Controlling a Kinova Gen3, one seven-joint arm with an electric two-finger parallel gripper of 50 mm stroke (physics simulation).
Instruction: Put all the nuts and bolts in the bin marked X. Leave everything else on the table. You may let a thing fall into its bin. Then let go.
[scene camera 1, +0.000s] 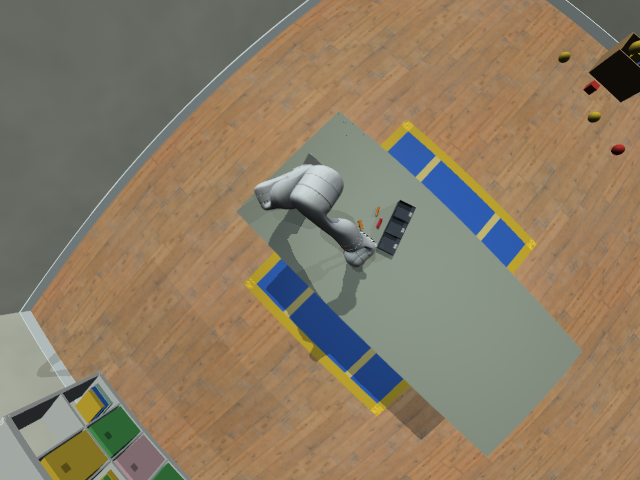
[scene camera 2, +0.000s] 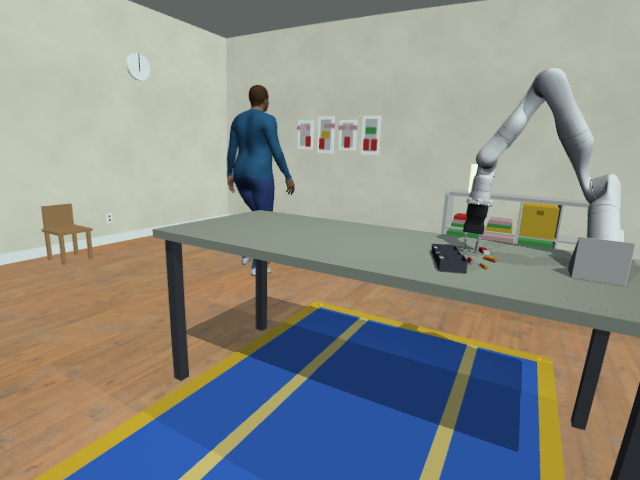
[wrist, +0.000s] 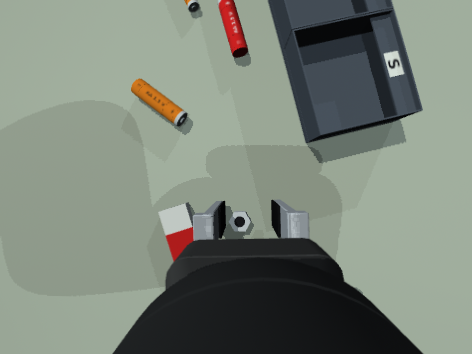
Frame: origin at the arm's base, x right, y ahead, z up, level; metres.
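Seen in the pictures: gripper, fingertip midpoint: (scene camera 2: 469, 249) (wrist: 248, 213); arm's base, link origin: (scene camera 2: 603, 255).
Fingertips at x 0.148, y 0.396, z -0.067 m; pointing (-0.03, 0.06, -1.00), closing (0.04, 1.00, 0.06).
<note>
Offsets run from my fingertips to a thing's top centre. "*": to the spot under its first point.
My gripper (scene camera 2: 470, 251) (wrist: 248, 213) is open, low over the table. A small grey hex nut {dz +0.001, dx +0.007, dy -0.007 m} (wrist: 240, 221) lies flat on the table and shows between the open fingers, closer to the left one; it is not gripped. The dark three-compartment bin tray {dz +0.030, dx -0.188, dy +0.075 m} (scene camera 1: 402, 231) (scene camera 2: 453, 266) (wrist: 300, 95) stands ahead and to the right in the wrist view. Its nearest compartment {* dz -0.002, dx -0.109, dy +0.089 m} (wrist: 340, 80) is marked S and looks empty. No X mark can be read in these views. No bolt can be made out. The arm hides the gripper in scene camera 1.
A red and white block {dz +0.004, dx +0.022, dy -0.055 m} (scene camera 2: 483, 250) (wrist: 176, 220) lies close outside the left finger. An orange battery {dz +0.005, dx -0.098, dy -0.068 m} (scene camera 1: 360, 224) (scene camera 2: 490, 258) (wrist: 159, 102), a red battery {dz +0.005, dx -0.163, dy -0.002 m} (scene camera 1: 378, 222) (scene camera 2: 469, 259) (wrist: 233, 27) and another orange battery {dz +0.001, dx -0.204, dy -0.042 m} (scene camera 1: 377, 210) (scene camera 2: 483, 266) (wrist: 192, 5) lie near the tray.
</note>
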